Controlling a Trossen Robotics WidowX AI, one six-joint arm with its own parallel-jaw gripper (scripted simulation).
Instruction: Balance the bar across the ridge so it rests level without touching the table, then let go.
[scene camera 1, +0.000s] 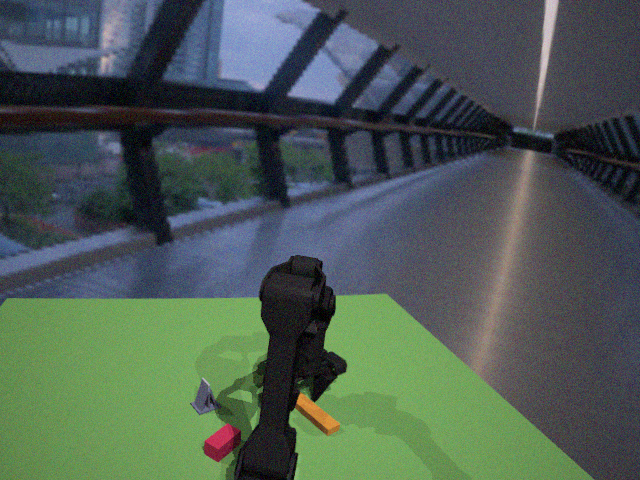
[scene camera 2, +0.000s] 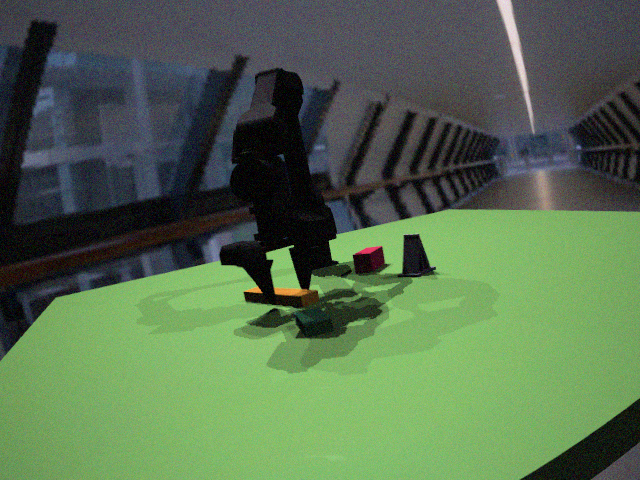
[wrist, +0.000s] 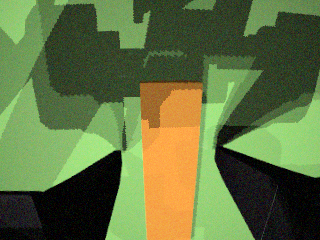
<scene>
My gripper (scene camera 2: 289, 298) is open, holding nothing. Also in view: an orange bar (scene camera 1: 323, 421).
My gripper also shows in scene camera 1 (scene camera 1: 303, 404) and in the wrist view (wrist: 169, 155).
</scene>
